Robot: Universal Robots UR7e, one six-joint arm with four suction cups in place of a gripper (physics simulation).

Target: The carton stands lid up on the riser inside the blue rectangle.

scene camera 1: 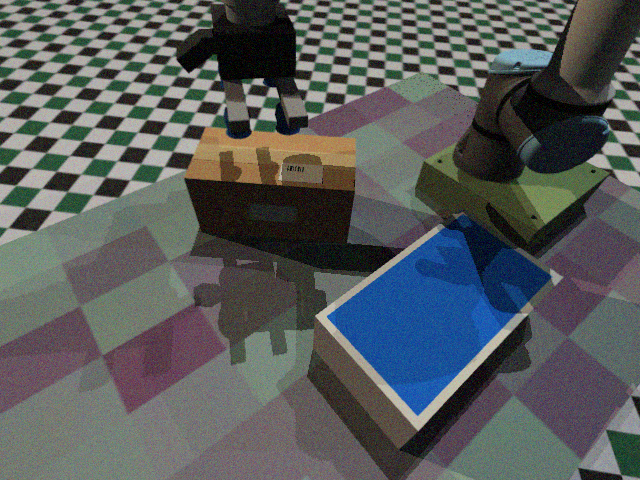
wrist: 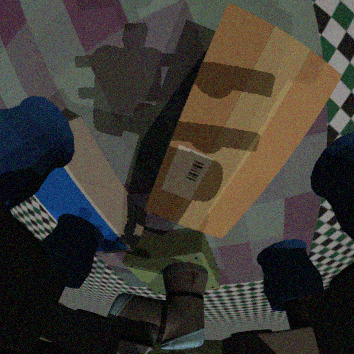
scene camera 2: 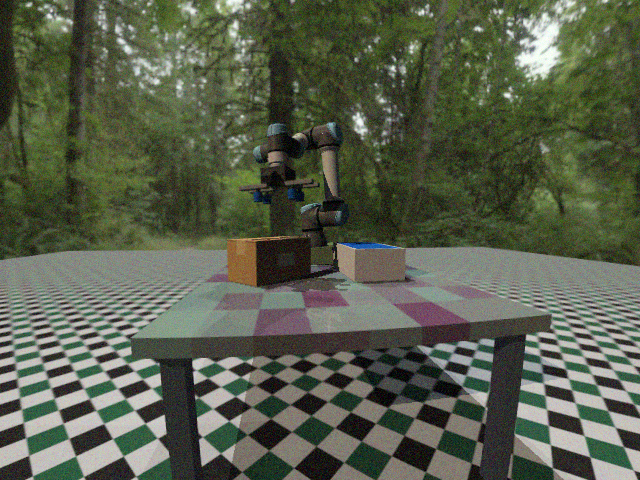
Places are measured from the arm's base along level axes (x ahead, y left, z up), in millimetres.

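Where they show: hand, tool point: [scene camera 1: 257, 104] [wrist: 186, 211] [scene camera 2: 279, 201]; arm's base, link origin: [scene camera 1: 487, 160] [wrist: 185, 273] [scene camera 2: 313, 246].
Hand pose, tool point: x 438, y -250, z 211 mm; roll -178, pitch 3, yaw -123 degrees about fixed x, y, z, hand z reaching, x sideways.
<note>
Each offset is from my tool point to the centre of the thing.
The orange-brown carton {dx -48, dy -24, dz -219 mm} [scene camera 1: 227, 206] [scene camera 2: 268, 260] [wrist: 250, 130] stands upright on the table beside the riser, apart from it. Its upward face bears a lighter tape strip and a white barcode label {dx -52, dy +43, dz -143 mm} [scene camera 1: 302, 173] [wrist: 186, 172]. The pale beige riser {dx -39, dy +374, dz -236 mm} [scene camera 1: 361, 382] [scene camera 2: 379, 266] [wrist: 97, 170] carries the blue rectangle {dx -39, dy +374, dz -176 mm} [scene camera 1: 413, 320] [scene camera 2: 368, 245] [wrist: 67, 200] on its top, with no carton on it. My gripper [scene camera 1: 262, 111] [scene camera 2: 277, 197] is open, its blue suction cups pointing down. It hangs in the air above the carton, with a gap between them in scene camera 2.
The patchwork table [scene camera 1: 77, 444] [scene camera 2: 330, 345] bears everything. The arm's green base block [scene camera 1: 558, 191] [scene camera 2: 323, 255] [wrist: 170, 245] stands behind the riser, close to its back corner. The arm's shadow falls across part of the blue top.
</note>
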